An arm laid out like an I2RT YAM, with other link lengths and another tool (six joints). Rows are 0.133 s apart.
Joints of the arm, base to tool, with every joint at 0 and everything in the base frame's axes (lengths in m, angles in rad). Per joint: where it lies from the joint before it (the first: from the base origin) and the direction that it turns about. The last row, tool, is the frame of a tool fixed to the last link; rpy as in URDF.
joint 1: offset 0.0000 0.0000 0.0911 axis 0 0 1
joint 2: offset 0.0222 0.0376 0.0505 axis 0 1 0
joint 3: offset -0.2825 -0.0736 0.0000 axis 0 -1 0
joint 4: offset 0.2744 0.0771 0.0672 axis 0 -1 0
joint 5: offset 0.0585 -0.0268 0.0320 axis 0 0 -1
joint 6: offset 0.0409 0.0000 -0.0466 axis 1 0 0
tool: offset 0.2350 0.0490 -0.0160 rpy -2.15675 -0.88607 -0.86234
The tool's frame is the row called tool.
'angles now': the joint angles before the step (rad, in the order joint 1, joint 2, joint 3, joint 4, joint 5, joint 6). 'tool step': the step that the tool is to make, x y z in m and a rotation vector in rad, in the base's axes. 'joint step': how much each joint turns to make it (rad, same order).
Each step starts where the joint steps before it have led.
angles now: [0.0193, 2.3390, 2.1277, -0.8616, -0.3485, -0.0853]
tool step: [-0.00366, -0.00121, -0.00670, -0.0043, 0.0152, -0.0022]
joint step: [-0.0001, 0.0012, -0.0137, -0.0004, 0.0045, 0.0000]
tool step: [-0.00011, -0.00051, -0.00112, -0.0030, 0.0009, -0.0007]
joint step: [0.0004, 0.0003, -0.0016, 0.0008, 0.0032, -0.0004]
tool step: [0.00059, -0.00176, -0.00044, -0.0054, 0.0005, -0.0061]
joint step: [0.0001, -0.0008, -0.0001, -0.0002, 0.0076, 0.0031]
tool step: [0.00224, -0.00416, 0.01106, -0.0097, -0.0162, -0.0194]
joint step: [0.0000, -0.0248, -0.0046, 0.0000, 0.0180, 0.0130]
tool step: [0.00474, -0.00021, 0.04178, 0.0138, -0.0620, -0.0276]
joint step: [-0.0001, -0.0728, -0.0068, 0.0060, 0.0033, 0.0316]
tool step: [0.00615, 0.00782, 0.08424, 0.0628, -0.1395, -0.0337]
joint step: [0.0000, -0.1335, -0.0201, 0.0488, -0.0270, 0.0668]
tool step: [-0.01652, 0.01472, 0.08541, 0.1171, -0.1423, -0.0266]
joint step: [0.0001, -0.1975, -0.1441, 0.1307, -0.0576, 0.1095]
